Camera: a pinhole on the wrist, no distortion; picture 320 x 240 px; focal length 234.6 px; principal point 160.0 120.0 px. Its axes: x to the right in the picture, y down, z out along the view. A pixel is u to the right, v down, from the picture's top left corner.
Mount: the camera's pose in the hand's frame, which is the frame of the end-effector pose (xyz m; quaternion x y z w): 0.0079 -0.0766 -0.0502 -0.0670 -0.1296 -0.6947 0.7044
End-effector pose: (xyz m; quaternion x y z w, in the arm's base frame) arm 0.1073 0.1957 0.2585 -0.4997 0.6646 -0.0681 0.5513
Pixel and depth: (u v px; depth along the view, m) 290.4 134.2 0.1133
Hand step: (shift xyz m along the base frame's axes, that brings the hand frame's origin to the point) 0.1239 -0.0204 0.0356
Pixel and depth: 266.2 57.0 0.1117
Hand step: 0.1073 0.0081 0.0563
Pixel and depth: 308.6 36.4 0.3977
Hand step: 0.4182 0.1984 0.1004
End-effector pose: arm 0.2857 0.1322 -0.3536 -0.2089 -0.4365 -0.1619 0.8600
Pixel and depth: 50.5 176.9 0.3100
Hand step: -0.0456 0.2301 0.1256
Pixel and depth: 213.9 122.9 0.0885
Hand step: -0.0600 -0.0418 0.0379
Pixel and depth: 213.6 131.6 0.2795
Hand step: -0.1913 0.0662 0.1362
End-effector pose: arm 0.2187 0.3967 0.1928 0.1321 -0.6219 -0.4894 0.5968
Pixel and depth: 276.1 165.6 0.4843
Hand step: -0.5119 0.0927 -0.0022
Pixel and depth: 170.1 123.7 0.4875
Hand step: -0.3460 0.2299 0.0923
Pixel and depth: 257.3 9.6 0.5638
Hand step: -0.4502 0.3945 -0.2038
